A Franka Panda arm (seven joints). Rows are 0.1 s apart.
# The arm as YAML. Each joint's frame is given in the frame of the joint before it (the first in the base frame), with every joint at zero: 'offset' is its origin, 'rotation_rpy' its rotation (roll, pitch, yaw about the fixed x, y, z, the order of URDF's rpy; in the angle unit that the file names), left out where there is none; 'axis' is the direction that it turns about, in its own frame. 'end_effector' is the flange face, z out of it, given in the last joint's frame.
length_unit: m
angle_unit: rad
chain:
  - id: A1
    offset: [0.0, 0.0, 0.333]
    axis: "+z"
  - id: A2
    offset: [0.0, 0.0, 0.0]
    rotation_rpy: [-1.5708, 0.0, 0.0]
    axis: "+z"
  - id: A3
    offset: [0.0, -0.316, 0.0]
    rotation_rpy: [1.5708, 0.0, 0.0]
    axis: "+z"
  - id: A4
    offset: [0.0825, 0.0, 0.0]
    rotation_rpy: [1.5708, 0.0, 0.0]
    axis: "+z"
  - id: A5
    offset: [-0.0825, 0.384, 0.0]
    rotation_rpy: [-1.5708, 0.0, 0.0]
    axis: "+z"
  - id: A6
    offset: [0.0, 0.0, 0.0]
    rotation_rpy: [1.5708, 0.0, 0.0]
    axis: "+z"
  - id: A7
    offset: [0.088, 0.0, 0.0]
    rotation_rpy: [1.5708, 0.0, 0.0]
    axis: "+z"
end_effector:
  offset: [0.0, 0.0, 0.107]
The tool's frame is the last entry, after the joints.
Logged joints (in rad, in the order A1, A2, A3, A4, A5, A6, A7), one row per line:
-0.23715, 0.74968, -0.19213, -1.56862, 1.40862, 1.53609, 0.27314
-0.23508, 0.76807, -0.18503, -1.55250, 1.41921, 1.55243, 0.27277
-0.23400, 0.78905, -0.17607, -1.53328, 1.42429, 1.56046, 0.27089
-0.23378, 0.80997, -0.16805, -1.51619, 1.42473, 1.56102, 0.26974
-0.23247, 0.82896, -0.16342, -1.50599, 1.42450, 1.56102, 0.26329
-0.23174, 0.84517, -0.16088, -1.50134, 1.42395, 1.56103, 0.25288
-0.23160, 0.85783, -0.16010, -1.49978, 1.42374, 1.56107, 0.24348
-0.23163, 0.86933, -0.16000, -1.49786, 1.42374, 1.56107, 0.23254
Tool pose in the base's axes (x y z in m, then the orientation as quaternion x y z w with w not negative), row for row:
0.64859, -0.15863, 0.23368, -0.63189, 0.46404, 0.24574, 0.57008
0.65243, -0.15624, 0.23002, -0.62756, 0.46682, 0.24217, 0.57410
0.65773, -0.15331, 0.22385, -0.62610, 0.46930, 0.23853, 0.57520
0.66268, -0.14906, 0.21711, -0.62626, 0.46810, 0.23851, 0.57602
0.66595, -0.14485, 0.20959, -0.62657, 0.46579, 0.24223, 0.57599
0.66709, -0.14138, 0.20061, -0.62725, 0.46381, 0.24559, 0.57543
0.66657, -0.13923, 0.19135, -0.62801, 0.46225, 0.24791, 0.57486
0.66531, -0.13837, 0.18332, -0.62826, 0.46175, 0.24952, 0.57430
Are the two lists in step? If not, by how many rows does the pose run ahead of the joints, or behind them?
The pose runs 1 row behind the joints: the pose in row i belongs to the joints in row i - 1.
